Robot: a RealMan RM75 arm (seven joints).
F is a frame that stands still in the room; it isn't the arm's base.
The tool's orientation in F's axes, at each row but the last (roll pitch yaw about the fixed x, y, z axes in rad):
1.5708 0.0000 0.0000
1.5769 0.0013 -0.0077
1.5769 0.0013 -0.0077
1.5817 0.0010 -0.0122
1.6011 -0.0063 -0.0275
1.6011 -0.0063 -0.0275
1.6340 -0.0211 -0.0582
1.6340 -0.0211 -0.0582
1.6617 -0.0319 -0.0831
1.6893 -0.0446 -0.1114
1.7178 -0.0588 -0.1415
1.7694 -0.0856 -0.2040
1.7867 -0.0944 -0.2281
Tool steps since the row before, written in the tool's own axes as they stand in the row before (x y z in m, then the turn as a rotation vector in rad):
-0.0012 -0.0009 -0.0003 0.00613 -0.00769 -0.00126
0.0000 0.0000 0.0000 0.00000 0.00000 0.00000
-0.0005 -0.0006 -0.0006 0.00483 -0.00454 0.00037
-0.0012 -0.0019 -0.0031 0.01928 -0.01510 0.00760
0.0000 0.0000 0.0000 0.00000 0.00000 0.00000
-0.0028 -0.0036 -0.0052 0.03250 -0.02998 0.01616
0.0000 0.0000 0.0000 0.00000 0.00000 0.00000
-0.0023 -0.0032 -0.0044 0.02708 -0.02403 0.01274
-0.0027 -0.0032 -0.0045 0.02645 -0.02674 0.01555
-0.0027 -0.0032 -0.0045 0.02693 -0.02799 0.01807
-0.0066 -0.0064 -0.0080 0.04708 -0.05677 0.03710
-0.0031 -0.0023 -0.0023 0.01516 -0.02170 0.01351
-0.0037 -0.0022 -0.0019 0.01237 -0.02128 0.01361
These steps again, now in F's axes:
-0.0012 0.0003 -0.0009 0.00613 0.00126 -0.00769
0.0000 0.0000 0.0000 0.00000 0.00000 0.00000
-0.0005 0.0006 -0.0006 0.00482 -0.00038 -0.00455
-0.0012 0.0031 -0.0019 0.01917 -0.00767 -0.01520
0.0000 0.0000 0.0000 0.00000 0.00000 0.00000
-0.0026 0.0054 -0.0035 0.03226 -0.01614 -0.03025
0.0000 0.0000 0.0000 0.00000 0.00000 0.00000
-0.0020 0.0047 -0.0030 0.02690 -0.01278 -0.02421
-0.0022 0.0050 -0.0029 0.02615 -0.01528 -0.02718
-0.0020 0.0051 -0.0028 0.02644 -0.01768 -0.02870
-0.0050 0.0096 -0.0055 0.04611 -0.03524 -0.05872
-0.0023 0.0032 -0.0021 0.01498 -0.01225 -0.02256
-0.0029 0.0031 -0.0021 0.01220 -0.01180 -0.02243

